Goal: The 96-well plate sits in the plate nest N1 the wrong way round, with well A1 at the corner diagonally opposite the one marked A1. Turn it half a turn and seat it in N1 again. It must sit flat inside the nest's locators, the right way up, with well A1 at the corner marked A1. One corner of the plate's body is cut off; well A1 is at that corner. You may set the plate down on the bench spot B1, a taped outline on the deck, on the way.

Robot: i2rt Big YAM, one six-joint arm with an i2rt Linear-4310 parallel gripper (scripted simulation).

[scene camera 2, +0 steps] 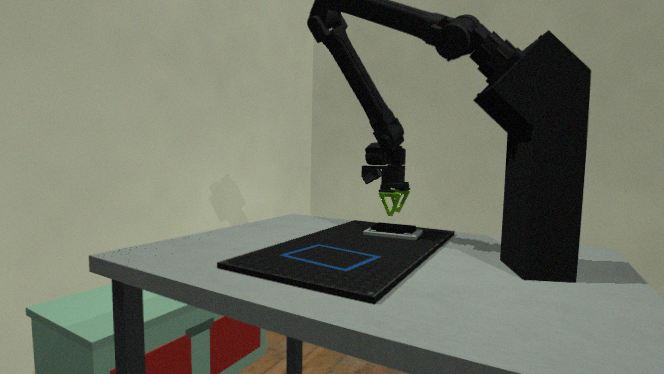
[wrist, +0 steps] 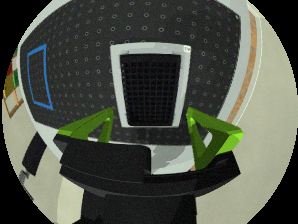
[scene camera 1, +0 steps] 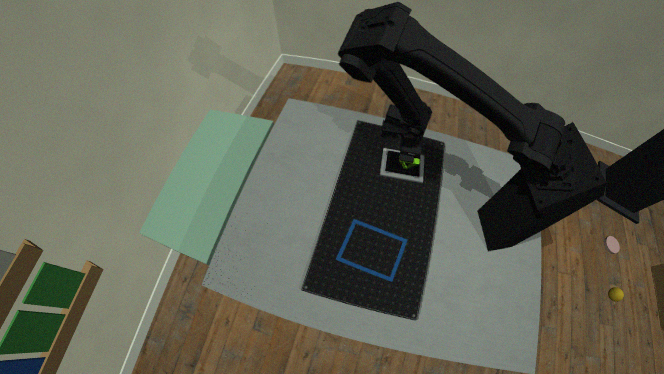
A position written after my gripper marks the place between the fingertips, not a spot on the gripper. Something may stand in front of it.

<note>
In view: my gripper (scene camera 2: 394,213), a black 96-well plate (wrist: 162,108) and a plate nest N1 (wrist: 144,47).
My gripper also shows in the wrist view (wrist: 150,111).
</note>
